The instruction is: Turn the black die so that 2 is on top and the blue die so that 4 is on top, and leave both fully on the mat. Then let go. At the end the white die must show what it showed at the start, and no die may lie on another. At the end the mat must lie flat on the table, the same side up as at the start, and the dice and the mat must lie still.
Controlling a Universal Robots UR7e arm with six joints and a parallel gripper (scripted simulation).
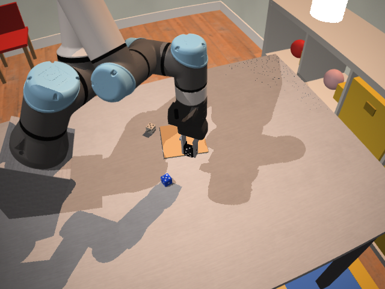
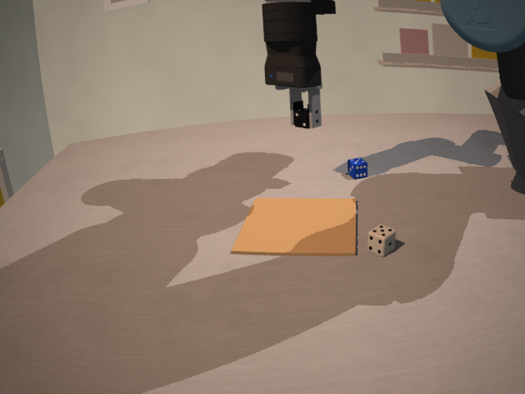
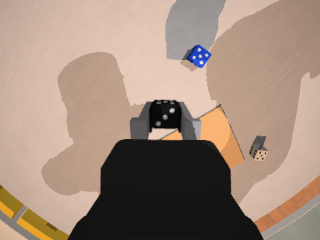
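My gripper is now 10 mm above the black die. The rest, counted from my hand: white die (210 mm to the left, 90 mm below, 60 mm behind); then blue die (90 mm below, 80 mm behind, 10 mm to the right); then orange mat (140 mm to the left, 100 mm below, 30 mm ahead).
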